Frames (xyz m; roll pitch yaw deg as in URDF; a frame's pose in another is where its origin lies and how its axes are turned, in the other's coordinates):
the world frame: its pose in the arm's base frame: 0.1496 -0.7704 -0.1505 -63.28 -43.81 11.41
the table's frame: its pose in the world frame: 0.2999 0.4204 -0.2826 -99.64 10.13 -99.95
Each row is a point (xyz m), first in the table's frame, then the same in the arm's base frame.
Working: the table's frame: its pose in the arm's base frame: 0.7153 -0.7209 -0.3056 -36.98 -26.75 -126.97

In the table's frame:
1: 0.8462 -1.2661 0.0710
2: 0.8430 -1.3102 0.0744
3: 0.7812 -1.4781 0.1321
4: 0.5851 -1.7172 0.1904
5: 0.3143 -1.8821 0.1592
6: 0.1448 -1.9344 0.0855
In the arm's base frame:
1: -0.2916 -0.4477 0.8060
2: -0.3084 -0.4149 0.8307
3: -0.3149 -0.2581 0.9342
4: -0.2826 0.0440 1.0159
5: -0.2373 0.3545 0.9603
6: -0.2225 0.5173 0.8595

